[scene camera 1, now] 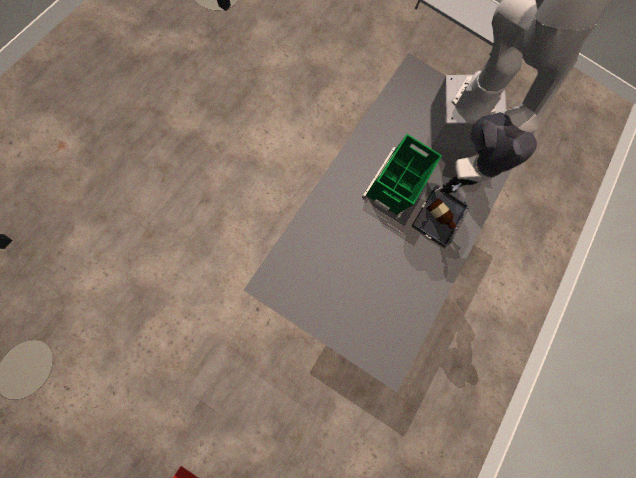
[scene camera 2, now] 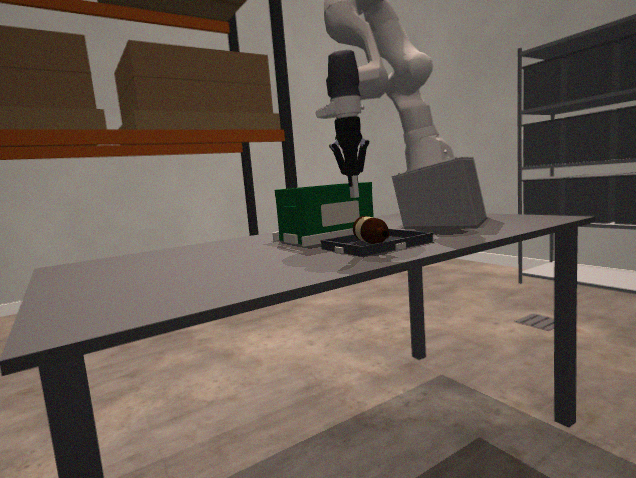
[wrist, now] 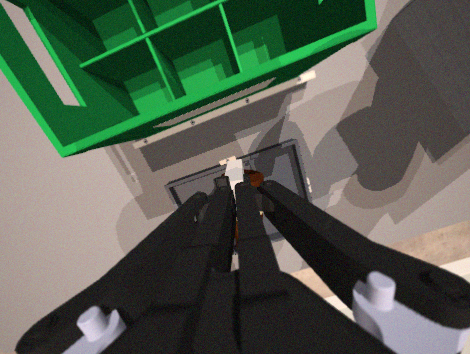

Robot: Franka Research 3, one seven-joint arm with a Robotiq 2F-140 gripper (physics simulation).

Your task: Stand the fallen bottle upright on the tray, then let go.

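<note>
The brown bottle with a cream label (scene camera 1: 441, 210) (scene camera 2: 372, 230) lies on its side in the dark tray (scene camera 1: 429, 235) (scene camera 2: 380, 249) (wrist: 302, 167). Its neck points away from the green crate in scene camera 1. In the wrist view, the fingers hide most of the bottle (wrist: 256, 178). My gripper (scene camera 1: 446, 188) (scene camera 2: 354, 193) (wrist: 236, 171) is shut and empty, pointing down. Its fingertips are above the bottle at the crate side of the tray, with a gap below them in scene camera 2.
The green divided crate (scene camera 1: 424, 145) (scene camera 2: 298, 215) (wrist: 310, 51) stands close beside the tray, taller than it. The grey table (scene camera 1: 329, 287) (scene camera 2: 154, 287) carries both. The robot's grey base block (scene camera 2: 437, 195) stands behind the tray. An orange shelf (scene camera 2: 154, 136) stands beyond the table.
</note>
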